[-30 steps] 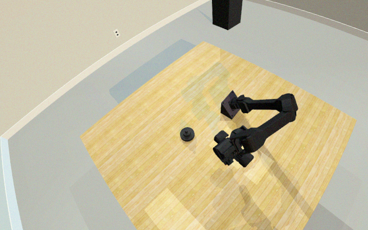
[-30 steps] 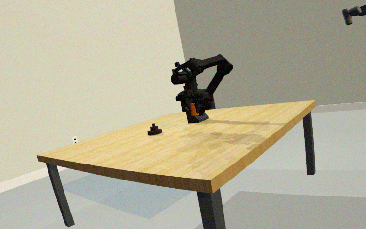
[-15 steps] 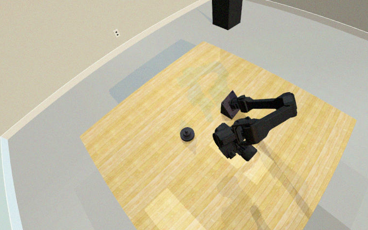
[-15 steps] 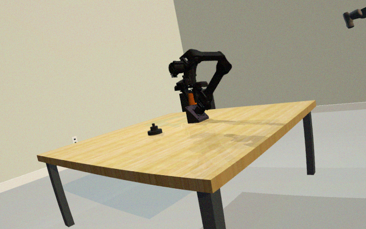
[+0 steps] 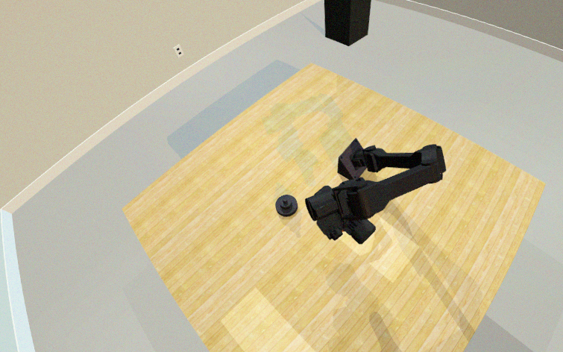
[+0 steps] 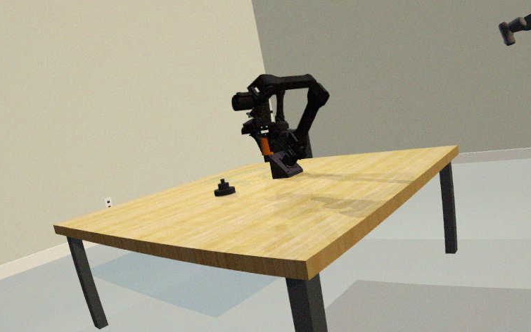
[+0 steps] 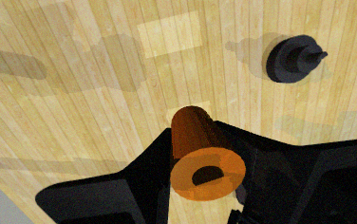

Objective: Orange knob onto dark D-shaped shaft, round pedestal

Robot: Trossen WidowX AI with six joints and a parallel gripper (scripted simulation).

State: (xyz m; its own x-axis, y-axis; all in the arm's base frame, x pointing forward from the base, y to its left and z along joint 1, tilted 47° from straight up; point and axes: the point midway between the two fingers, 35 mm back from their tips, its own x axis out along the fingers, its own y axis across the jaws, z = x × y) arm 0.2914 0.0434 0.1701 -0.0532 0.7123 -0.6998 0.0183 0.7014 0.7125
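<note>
The dark round pedestal lies 220 mm to the right of my gripper tip, 110 mm below it and 40 mm ahead of it. Also, from my gripper tip: orange knob 20 mm above.
</note>
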